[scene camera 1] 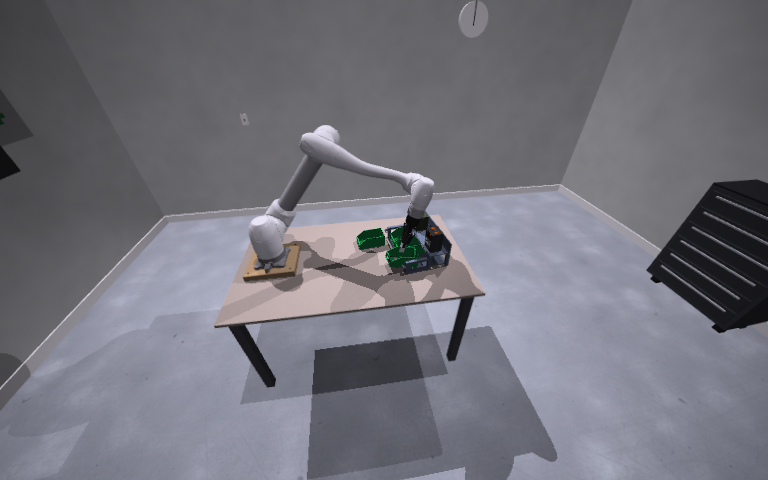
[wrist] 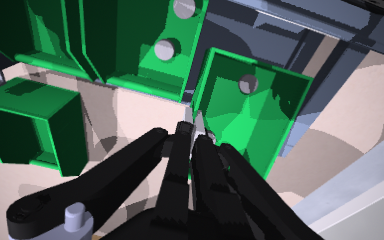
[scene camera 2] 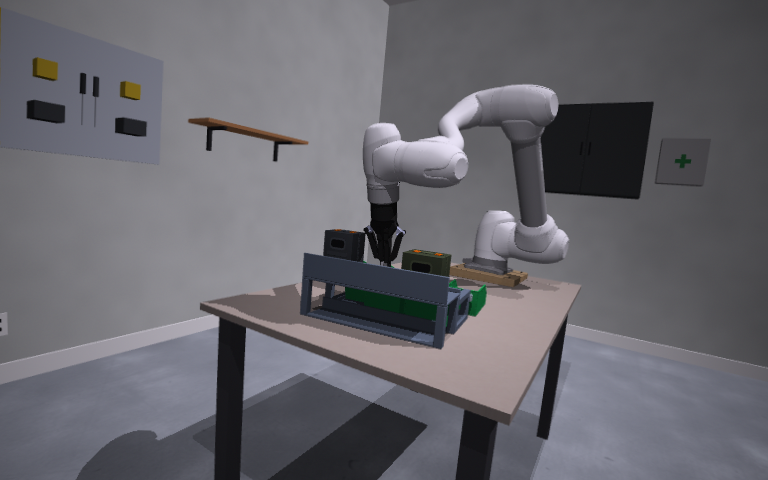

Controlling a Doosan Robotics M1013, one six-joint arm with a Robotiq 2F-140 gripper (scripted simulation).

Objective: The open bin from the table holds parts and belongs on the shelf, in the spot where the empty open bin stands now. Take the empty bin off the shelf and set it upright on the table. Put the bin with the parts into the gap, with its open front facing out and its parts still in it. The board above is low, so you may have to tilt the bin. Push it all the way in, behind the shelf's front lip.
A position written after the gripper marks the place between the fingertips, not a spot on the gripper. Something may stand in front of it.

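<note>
A green bin (wrist: 256, 124) is in view, and so is the gripper (wrist: 190, 119). Scene camera 2 shows the same gripper (scene camera 2: 386, 280).
</note>
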